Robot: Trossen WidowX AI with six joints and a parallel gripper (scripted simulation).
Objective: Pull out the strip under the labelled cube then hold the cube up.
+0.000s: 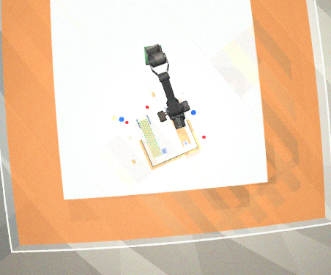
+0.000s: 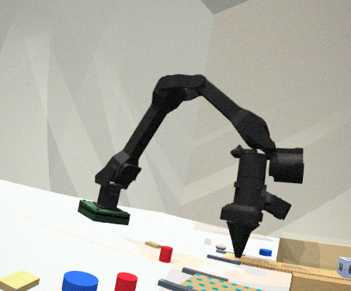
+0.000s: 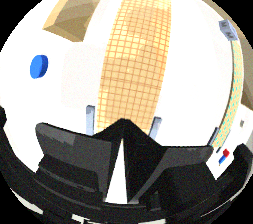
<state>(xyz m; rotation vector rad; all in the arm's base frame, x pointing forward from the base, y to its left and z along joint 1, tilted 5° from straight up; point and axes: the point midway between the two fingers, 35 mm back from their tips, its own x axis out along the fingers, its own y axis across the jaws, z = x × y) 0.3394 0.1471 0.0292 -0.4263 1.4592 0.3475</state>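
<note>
The tan gridded strip is 80 mm ahead of my gripper tip and 50 mm to the left of it.
</note>
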